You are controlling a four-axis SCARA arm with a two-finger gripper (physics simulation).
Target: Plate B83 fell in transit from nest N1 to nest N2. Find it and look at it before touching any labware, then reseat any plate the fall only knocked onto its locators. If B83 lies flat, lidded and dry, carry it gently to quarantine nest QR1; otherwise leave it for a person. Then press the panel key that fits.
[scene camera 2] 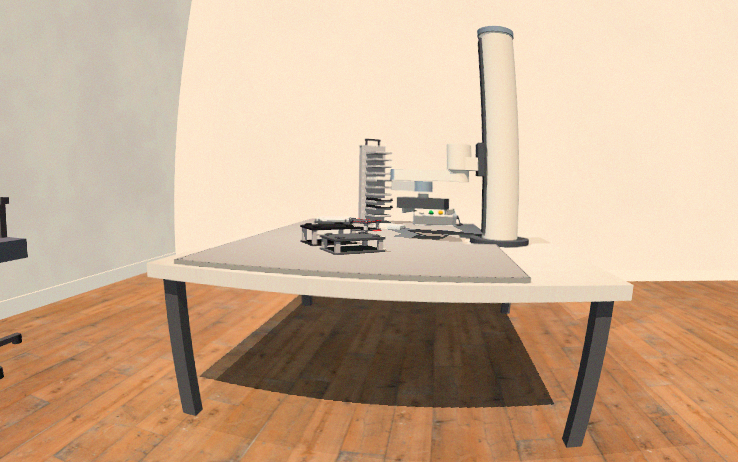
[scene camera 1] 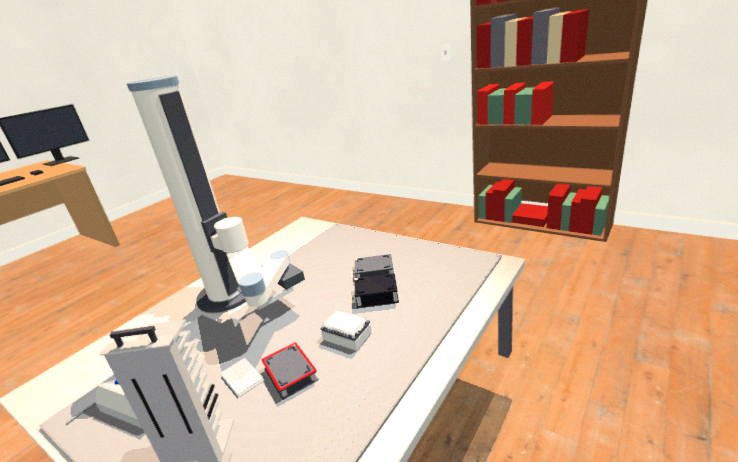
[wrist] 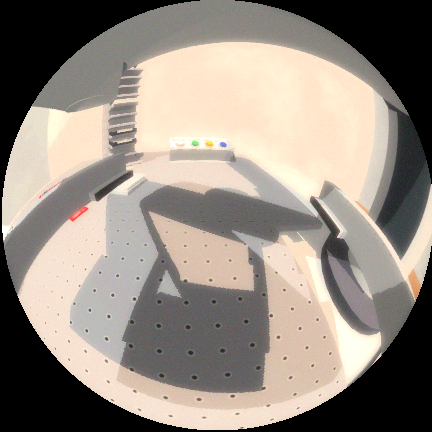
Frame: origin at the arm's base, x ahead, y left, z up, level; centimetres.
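Where they show: gripper, between the fingertips: [wrist: 221, 169]; arm's base, origin of its link: [scene camera 2: 499, 242] [scene camera 1: 227, 294].
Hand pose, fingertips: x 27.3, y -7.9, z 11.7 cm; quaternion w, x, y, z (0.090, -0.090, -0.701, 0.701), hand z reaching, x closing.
Note:
Things, the pixels of their top centre, and the offset from my fingertips.
- white plate, centre of its top: [wrist: 116, 178] [scene camera 1: 241, 375] [scene camera 2: 389, 224] dx +20.1, dy -22.6, dz -8.7 cm
- red-rimmed nest, centre of its top: [scene camera 1: 287, 363] [scene camera 2: 358, 218] dx +33.2, dy -13.8, dz -5.8 cm
- grey-topped nest, centre of its top: [scene camera 2: 352, 233] [scene camera 1: 373, 261] dx +24.6, dy +47.4, dz -5.3 cm
- black-topped nest, centre of its top: [scene camera 2: 328, 223] [scene camera 1: 375, 282] dx +35.5, dy +32.8, dz -4.0 cm
- panel, centre of its top: [wrist: 200, 137] [scene camera 1: 126, 389] [scene camera 2: 435, 208] dx -1.0, dy -46.4, dz -2.0 cm
- pale box with a white top, centre of its top: [scene camera 1: 344, 321] [scene camera 2: 334, 216] dx +39.1, dy +8.5, dz -3.5 cm
My gripper [scene camera 1: 292, 277] [scene camera 2: 422, 208] [wrist: 221, 169] is open and empty above the perforated mat, beside the arm column. A white plate [scene camera 1: 241, 377] [wrist: 131, 184] lies flat on the mat beside a red-rimmed nest [scene camera 1: 289, 366]; its label, lid and dryness cannot be made out. In the wrist view it shows beyond the left finger. A grey-topped nest [scene camera 1: 373, 264] [scene camera 2: 352, 237] and a black-topped nest [scene camera 1: 375, 284] [scene camera 2: 329, 226] stand close together. The panel [scene camera 2: 434, 219] [wrist: 201, 155] has white, green, yellow and blue keys. Nest names are unreadable.
A tall grey plate rack [scene camera 1: 163, 403] [scene camera 2: 362, 182] stands near the panel. A pale box with a white top [scene camera 1: 345, 323] stands between the red-rimmed nest and the dark nests. The arm column [scene camera 1: 179, 190] [scene camera 2: 499, 136] rises from a round black base [wrist: 350, 295].

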